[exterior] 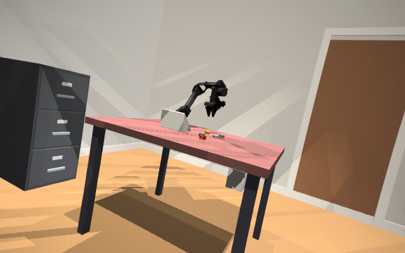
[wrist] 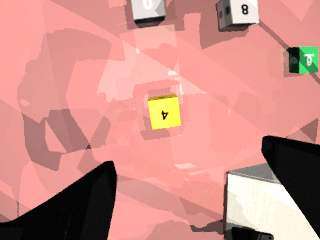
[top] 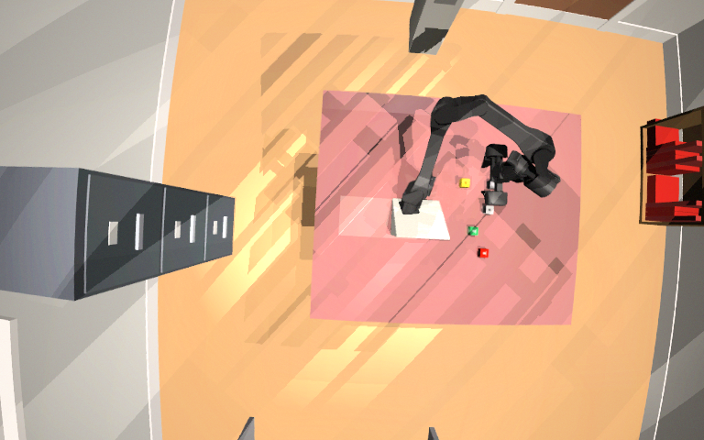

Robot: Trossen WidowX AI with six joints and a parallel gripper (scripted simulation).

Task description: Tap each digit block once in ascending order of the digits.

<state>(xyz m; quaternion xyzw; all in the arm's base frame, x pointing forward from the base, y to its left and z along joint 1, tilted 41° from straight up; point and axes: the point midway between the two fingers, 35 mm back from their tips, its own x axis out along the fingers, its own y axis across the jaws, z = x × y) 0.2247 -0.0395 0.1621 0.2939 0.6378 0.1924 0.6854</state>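
My gripper tip is 120 mm above the dark grey block, 110 mm short of it and 10 mm to the left of it. Round my gripper tip: yellow block 120 mm below, 10 mm to the left; then white block 120 mm below, 100 mm to the right, 90 mm ahead; then green block 180 mm to the right, 120 mm below, 20 mm ahead.
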